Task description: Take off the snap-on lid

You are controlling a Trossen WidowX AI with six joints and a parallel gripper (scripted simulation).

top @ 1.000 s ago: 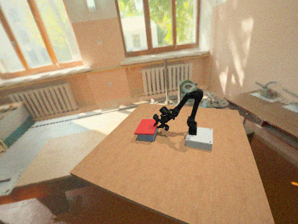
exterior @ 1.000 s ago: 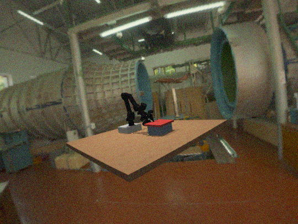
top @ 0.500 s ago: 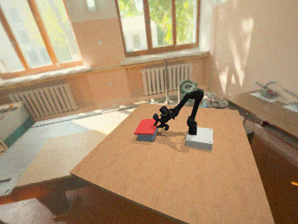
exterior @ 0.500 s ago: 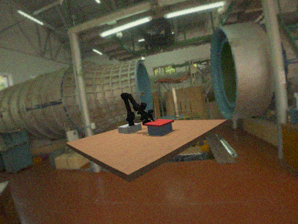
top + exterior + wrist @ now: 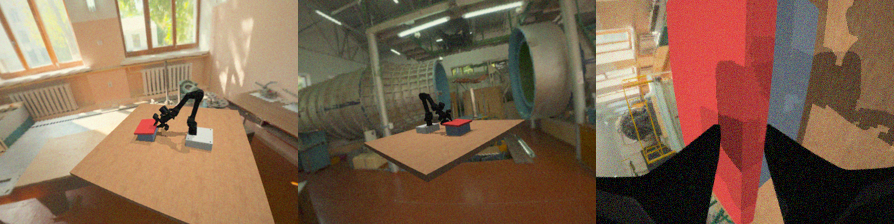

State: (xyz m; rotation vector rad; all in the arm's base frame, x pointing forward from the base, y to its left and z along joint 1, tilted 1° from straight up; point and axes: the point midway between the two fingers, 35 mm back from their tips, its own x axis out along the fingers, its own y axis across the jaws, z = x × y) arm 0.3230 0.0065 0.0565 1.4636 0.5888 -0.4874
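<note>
The red lid is 8 cm ahead of my gripper tip. From my gripper tip the other things lie so: storage box 8 cm ahead, 6 cm below.
</note>
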